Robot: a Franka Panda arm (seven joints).
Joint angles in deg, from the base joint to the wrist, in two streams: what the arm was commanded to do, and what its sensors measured. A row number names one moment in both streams.
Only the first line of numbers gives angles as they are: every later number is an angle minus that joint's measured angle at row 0.
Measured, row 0: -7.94, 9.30, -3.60, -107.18, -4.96, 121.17, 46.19
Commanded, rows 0 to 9: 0.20, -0.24, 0.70, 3.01, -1.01, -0.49, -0.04; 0.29, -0.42, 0.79, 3.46, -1.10, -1.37, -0.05; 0.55, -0.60, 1.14, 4.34, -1.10, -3.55, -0.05; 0.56, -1.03, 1.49, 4.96, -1.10, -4.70, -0.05; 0.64, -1.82, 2.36, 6.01, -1.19, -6.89, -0.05; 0.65, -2.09, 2.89, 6.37, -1.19, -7.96, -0.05; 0.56, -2.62, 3.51, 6.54, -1.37, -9.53, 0.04; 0.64, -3.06, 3.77, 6.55, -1.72, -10.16, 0.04; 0.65, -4.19, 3.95, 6.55, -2.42, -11.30, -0.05; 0.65, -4.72, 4.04, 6.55, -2.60, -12.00, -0.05
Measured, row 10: 0.87, -1.77, 2.69, 6.08, -0.21, -7.84, -0.12
